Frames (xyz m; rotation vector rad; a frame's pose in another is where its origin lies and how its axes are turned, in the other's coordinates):
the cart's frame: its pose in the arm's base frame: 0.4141 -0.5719 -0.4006 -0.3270 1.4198 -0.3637
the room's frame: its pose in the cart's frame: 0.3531 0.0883 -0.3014 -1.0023 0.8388 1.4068
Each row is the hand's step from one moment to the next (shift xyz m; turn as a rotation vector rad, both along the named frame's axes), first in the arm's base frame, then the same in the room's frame.
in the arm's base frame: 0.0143 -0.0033 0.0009 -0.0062 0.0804 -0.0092
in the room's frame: -0.0142 -0.0029 0.0027 0.0349 0.0210 0.0702
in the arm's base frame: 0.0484 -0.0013 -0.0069 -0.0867 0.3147 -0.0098
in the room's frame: -0.0417 -0.0154 0.0205 0.1846 0.1174 0.2425
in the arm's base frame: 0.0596 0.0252 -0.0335 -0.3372 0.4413 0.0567
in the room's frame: -0.0350 -0.0324 0.0551 0.4307 0.2676 0.2336
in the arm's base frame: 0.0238 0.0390 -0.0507 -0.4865 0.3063 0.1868
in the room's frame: 0.0068 -0.0370 0.0569 0.4807 0.3659 0.0208
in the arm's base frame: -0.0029 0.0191 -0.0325 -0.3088 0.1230 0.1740
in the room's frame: 0.0186 -0.0226 0.0239 0.2649 0.2580 -0.0636
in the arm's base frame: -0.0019 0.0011 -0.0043 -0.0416 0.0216 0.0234
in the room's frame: 0.0034 -0.0032 0.0013 0.0374 0.0365 -0.0041
